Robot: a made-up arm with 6 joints. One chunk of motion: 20 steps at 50 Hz.
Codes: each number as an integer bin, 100 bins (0 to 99) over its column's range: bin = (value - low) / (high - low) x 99, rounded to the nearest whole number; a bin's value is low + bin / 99 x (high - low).
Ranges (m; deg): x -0.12..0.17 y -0.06..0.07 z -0.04..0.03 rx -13..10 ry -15..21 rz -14..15
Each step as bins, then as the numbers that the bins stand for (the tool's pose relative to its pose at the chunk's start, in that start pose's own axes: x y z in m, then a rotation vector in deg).
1 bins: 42 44 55 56 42 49
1 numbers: 0.0030 -0.0022 -0.0011 0.01 0.27 0.35
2 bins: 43 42 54 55 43 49
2 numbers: 0.0060 -0.0048 -0.0018 -0.22 0.64 0.35
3 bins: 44 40 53 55 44 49
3 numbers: 0.0089 -0.0075 -0.0025 -0.22 1.00 0.35
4 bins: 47 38 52 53 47 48
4 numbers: 0.0177 -0.0101 -0.0032 -0.69 2.09 0.06
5 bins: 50 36 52 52 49 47
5 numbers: 0.0265 -0.0127 -0.0032 -0.92 2.82 -0.23
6 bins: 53 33 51 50 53 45
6 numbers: 0.0353 -0.0167 -0.0039 -1.38 4.27 -0.82
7 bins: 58 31 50 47 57 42
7 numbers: 0.0499 -0.0193 -0.0046 -2.08 5.73 -1.70
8 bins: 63 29 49 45 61 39
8 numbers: 0.0645 -0.0219 -0.0054 -2.55 7.18 -2.58
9 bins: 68 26 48 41 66 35
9 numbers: 0.0792 -0.0259 -0.0061 -3.47 9.00 -3.75
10 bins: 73 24 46 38 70 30
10 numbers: 0.0938 -0.0285 -0.0075 -4.17 10.45 -5.21
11 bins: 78 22 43 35 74 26
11 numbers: 0.1085 -0.0311 -0.0096 -4.87 11.91 -6.38
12 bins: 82 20 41 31 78 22
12 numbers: 0.1202 -0.0337 -0.0110 -5.80 13.36 -7.56
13 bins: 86 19 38 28 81 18
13 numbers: 0.1319 -0.0351 -0.0131 -6.49 14.45 -8.73
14 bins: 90 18 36 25 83 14
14 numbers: 0.1436 -0.0364 -0.0145 -7.19 15.18 -9.90
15 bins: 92 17 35 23 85 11
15 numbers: 0.1495 -0.0377 -0.0153 -7.66 15.91 -10.78
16 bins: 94 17 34 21 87 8
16 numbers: 0.1554 -0.0377 -0.0160 -8.12 16.64 -11.66
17 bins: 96 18 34 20 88 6
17 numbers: 0.1612 -0.0364 -0.0160 -8.35 17.00 -12.24
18 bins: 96 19 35 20 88 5
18 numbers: 0.1612 -0.0351 -0.0153 -8.35 17.00 -12.54
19 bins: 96 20 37 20 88 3
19 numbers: 0.1612 -0.0337 -0.0138 -8.35 17.00 -13.12
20 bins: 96 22 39 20 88 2
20 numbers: 0.1612 -0.0311 -0.0124 -8.35 17.00 -13.41
